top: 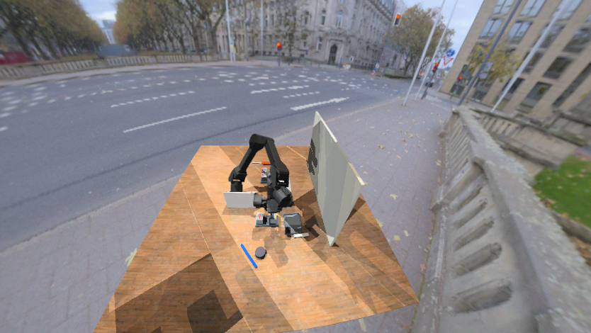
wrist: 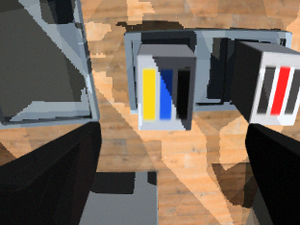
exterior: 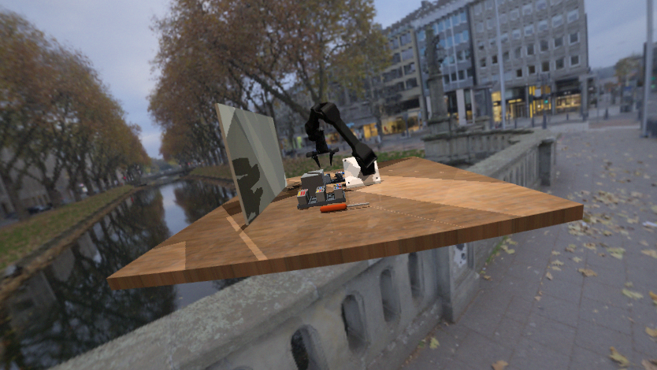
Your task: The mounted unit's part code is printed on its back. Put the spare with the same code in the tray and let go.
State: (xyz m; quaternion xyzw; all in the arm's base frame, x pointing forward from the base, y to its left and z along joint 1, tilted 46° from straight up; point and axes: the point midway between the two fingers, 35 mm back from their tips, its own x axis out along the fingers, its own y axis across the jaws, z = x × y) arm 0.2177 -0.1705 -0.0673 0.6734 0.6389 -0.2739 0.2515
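The spare is 60 mm below my gripper tip. Also, from my gripper tip: mounted unit (190 mm to the left, 60 mm ahead, 50 mm below); then black puck (180 mm to the right, 90 mm below, 70 mm behind); then grey tray (110 mm ahead, 90 mm below, 20 mm to the right).
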